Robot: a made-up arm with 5 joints. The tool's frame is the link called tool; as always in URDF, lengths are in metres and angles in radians. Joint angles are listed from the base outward. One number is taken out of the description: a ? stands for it. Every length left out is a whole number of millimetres.
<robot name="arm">
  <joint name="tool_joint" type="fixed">
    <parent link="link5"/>
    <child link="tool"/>
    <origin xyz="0 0 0" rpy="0 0 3.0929"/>
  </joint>
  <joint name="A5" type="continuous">
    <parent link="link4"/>
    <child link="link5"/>
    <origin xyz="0.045 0 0" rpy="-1.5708 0 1.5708"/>
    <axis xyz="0 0 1"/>
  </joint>
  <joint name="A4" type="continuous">
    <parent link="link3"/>
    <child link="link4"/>
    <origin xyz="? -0.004 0"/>
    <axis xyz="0 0 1"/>
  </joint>
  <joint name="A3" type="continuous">
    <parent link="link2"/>
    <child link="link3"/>
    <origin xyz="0.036 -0.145 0"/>
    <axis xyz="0 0 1"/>
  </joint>
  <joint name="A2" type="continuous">
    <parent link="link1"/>
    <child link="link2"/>
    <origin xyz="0.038 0.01 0" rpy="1.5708 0 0"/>
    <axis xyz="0 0 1"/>
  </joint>
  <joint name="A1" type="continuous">
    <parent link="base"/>
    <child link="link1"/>
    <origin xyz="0.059 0 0.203" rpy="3.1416 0 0"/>
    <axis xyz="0 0 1"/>
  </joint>
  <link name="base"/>
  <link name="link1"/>
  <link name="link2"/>
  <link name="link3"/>
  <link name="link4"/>
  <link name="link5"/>
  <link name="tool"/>
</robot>
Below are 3 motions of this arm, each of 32 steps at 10 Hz.
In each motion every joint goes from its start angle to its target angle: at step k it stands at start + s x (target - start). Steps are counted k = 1, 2, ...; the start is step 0. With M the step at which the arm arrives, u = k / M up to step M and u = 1 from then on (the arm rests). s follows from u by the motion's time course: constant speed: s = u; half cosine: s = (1 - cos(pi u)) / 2; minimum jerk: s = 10 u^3 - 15 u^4 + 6 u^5.
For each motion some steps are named. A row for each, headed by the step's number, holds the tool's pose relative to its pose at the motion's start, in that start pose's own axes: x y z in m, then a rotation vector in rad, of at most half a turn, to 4 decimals.
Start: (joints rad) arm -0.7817 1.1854 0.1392 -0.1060 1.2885
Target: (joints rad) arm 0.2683 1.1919 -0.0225 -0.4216 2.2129
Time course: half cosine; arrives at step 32
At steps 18, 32:
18: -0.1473 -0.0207 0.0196 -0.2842 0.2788 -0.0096
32: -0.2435 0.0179 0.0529 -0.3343 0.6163 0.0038

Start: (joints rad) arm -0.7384 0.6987 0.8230 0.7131 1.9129
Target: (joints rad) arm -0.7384 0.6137 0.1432 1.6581 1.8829
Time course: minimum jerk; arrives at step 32
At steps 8, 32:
8: -0.0011 -0.0037 0.0064 0.0179 -0.0054 -0.0031
32: -0.0039 -0.0129 0.0761 0.1733 -0.0495 -0.0299

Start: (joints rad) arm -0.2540 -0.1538 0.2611 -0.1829 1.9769
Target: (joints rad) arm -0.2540 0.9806 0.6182 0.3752 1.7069
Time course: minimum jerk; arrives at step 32
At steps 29, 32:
29: 0.0832 0.2228 0.0580 1.9885 -0.4517 -0.1683
32: 0.0835 0.2235 0.0594 2.0032 -0.4530 -0.1680

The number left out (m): 0.107
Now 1 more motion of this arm.
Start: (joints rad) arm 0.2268 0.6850 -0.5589 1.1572 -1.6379
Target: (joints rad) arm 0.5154 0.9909 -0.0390 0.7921 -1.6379
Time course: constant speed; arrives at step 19
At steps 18, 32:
18: 0.0731 -0.0699 -0.0934 -0.4286 -0.0691 -0.2749
32: 0.0762 -0.0757 -0.0969 -0.4525 -0.0694 -0.2907

